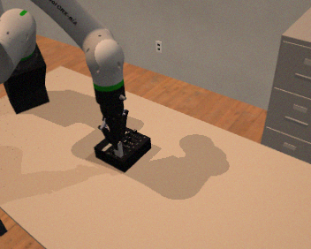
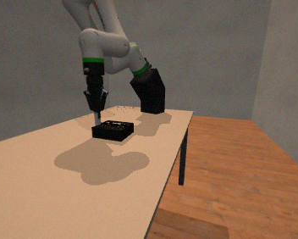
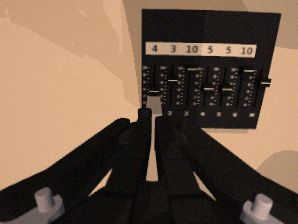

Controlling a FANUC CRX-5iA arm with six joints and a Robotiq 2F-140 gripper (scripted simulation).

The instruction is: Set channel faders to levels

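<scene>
The channel 1 cap is 30 mm below my hand and 20 mm behind it. From my hand the other things lie so: cap 4: 70 mm to the left, 30 mm below, 20 mm behind; then cap 2: 30 mm below, 30 mm behind, 20 mm to the left; then cap 3: 50 mm to the left, 50 mm behind, 30 mm below.
</scene>
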